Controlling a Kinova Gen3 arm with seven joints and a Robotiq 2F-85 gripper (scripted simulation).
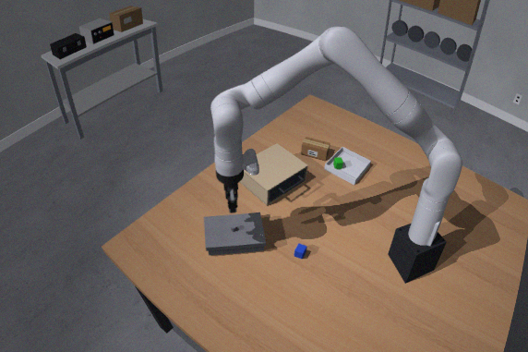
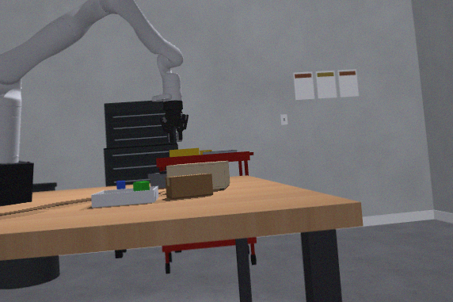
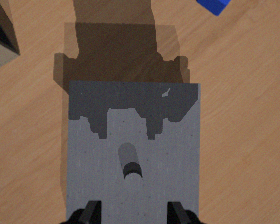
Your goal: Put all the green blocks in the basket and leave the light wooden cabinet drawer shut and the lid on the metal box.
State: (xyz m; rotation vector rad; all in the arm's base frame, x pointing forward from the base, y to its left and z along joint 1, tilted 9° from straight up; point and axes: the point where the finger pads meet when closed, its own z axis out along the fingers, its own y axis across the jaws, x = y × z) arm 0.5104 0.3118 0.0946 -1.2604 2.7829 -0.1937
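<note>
Now: hand 14 cm above the grey lid. Round my hand: drawer: 29 cm to the right, 15 cm below, 6 cm ahead; then metal box: 16 cm below; then light wooden cabinet: 30 cm to the right, 15 cm below, 8 cm ahead.
</note>
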